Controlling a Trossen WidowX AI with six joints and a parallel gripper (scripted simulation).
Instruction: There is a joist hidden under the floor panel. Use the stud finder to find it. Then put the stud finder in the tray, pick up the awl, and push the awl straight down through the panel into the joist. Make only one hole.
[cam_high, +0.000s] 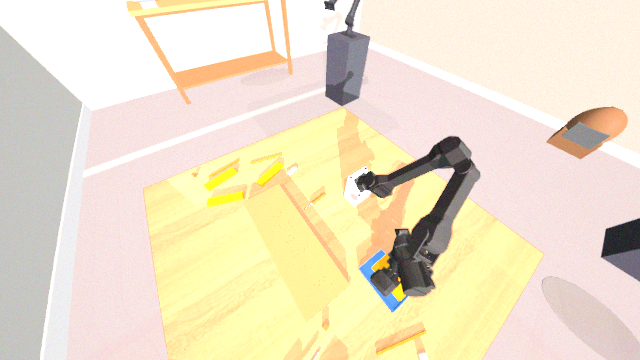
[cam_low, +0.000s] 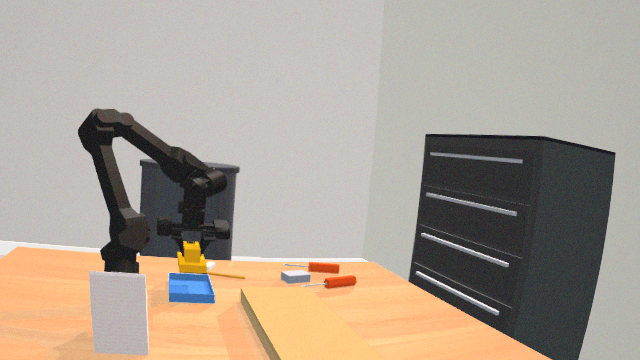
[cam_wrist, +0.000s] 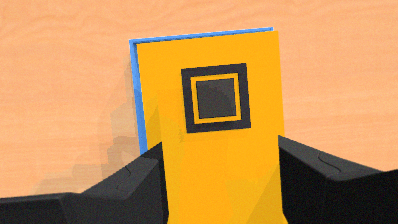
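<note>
Now: gripper tip 1 cm to the left of the blue tray and 8 cm above it. The rest, counted from my gripper tip: yellow stud finder (1 cm to the left, 2 cm above); then awl (43 cm to the right, 9 cm below); then grey block (33 cm ahead, 8 cm to the left, 8 cm below).
</note>
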